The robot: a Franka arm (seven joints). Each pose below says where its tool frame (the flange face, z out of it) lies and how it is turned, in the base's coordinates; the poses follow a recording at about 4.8 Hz.
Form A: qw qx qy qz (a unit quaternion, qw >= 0); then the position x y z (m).
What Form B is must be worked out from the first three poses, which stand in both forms.
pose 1, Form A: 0.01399 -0.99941 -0.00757 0.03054 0.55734 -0.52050 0.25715
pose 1, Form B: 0.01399 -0.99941 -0.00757 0.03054 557.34 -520.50 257.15
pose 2, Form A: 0.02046 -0.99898 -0.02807 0.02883 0.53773 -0.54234 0.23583
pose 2, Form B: 0.02046 -0.99898 -0.02807 0.02883 537.73 -542.34 235.83
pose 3, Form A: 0.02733 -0.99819 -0.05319 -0.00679 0.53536 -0.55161 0.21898
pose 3, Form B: 0.02733 -0.99819 -0.05319 -0.00679 535.36 -551.61 218.98
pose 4, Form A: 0.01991 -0.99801 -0.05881 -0.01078 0.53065 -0.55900 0.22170
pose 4, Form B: 0.01991 -0.99801 -0.05881 -0.01078 530.65 -559.00 221.70
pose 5, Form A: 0.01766 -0.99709 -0.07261 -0.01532 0.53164 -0.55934 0.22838
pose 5, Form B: 0.01766 -0.99709 -0.07261 -0.01532 531.64 -559.34 228.38
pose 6, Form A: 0.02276 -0.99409 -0.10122 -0.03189 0.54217 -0.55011 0.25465
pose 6, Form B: 0.02276 -0.99409 -0.10122 -0.03189 542.17 -550.11 254.65
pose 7, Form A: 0.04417 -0.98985 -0.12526 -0.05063 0.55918 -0.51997 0.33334
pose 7, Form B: 0.04417 -0.98985 -0.12526 -0.05063 559.18 -519.97 333.34
